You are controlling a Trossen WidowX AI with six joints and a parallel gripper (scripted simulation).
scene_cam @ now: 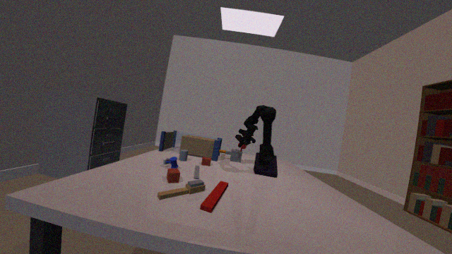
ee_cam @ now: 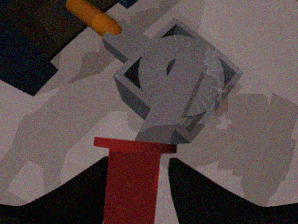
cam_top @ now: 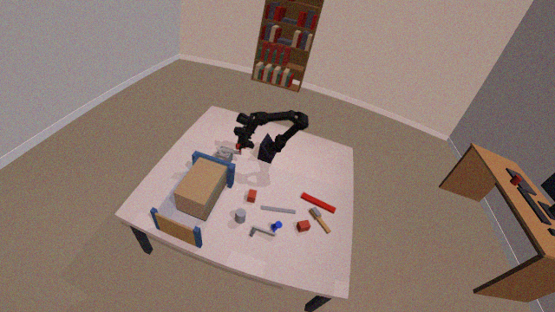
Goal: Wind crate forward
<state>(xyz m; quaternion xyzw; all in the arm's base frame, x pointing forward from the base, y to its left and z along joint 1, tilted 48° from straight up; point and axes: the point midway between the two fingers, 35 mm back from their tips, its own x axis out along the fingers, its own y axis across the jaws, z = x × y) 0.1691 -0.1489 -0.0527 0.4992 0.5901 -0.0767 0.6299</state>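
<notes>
The red knob is 1 cm behind my gripper tip and 1 cm to the left of it. Round my gripper tip: blue frame (19 cm ahead, 6 cm to the right, 3 cm below); winch handle (1 cm ahead, 2 cm to the right, 3 cm below); grey winch (2 cm ahead, 9 cm to the right, 10 cm below).
</notes>
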